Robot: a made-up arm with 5 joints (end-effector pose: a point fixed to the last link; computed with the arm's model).
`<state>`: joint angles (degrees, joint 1 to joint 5).
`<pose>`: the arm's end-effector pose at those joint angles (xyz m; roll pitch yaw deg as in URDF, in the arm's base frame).
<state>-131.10 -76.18 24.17 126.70 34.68</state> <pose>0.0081 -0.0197 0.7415 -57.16 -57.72 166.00</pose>
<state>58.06 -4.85 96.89 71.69 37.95</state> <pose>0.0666 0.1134 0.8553 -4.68 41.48 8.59</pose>
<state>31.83 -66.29 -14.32 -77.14 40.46</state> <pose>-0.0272 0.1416 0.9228 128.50 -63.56 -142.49</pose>
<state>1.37 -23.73 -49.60 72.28 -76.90</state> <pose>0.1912 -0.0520 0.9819 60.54 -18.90 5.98</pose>
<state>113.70 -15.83 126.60 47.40 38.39</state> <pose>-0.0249 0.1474 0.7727 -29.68 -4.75 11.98</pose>
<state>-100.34 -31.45 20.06 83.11 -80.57</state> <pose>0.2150 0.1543 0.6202 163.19 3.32 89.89</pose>
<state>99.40 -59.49 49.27 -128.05 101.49</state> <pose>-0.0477 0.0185 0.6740 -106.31 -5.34 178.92</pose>
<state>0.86 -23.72 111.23 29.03 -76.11</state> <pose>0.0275 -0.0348 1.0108 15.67 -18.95 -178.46</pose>
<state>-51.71 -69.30 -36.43 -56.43 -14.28</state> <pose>0.2450 0.1829 0.8193 -33.66 1.59 0.59</pose>
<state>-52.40 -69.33 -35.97 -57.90 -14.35</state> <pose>0.2415 0.1864 0.8156 -34.29 2.39 2.20</pose>
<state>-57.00 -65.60 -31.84 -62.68 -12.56</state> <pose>0.2201 0.2007 0.8133 -29.59 5.63 11.41</pose>
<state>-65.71 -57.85 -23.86 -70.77 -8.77</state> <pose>0.1813 0.2114 0.8255 -16.32 7.65 27.84</pose>
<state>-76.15 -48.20 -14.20 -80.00 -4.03</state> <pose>0.1491 0.1959 0.8553 2.84 2.97 43.50</pose>
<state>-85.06 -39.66 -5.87 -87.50 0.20</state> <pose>0.1413 0.1607 0.8805 20.46 -5.51 50.58</pose>
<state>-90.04 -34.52 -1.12 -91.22 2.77</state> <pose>0.1465 0.1337 0.8898 31.52 -10.84 51.09</pose>
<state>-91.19 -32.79 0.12 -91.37 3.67</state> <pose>0.1512 0.1254 0.8913 35.35 -11.82 50.27</pose>
